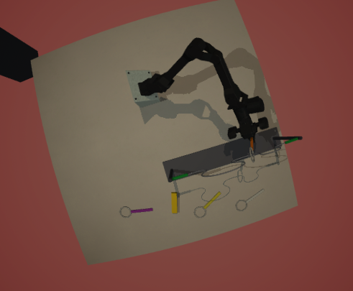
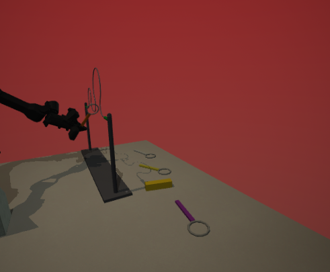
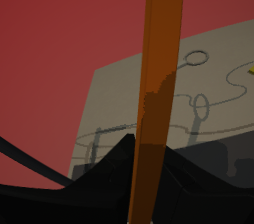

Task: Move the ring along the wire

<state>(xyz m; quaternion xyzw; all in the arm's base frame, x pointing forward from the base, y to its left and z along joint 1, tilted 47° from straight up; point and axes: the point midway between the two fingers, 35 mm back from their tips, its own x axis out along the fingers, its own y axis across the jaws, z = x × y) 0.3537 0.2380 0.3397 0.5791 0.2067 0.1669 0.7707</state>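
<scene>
My gripper tip is now 80 mm below the orange-handled ring, 40 mm to the left of it and 10 mm short of it. Round my gripper tip: yellow-handled ring (280 mm to the right, 280 mm ahead, 190 mm below); then grey-handled ring (320 mm ahead, 190 mm below, 50 mm to the right); then yellow block (440 mm to the right, 210 mm ahead, 180 mm below).
</scene>
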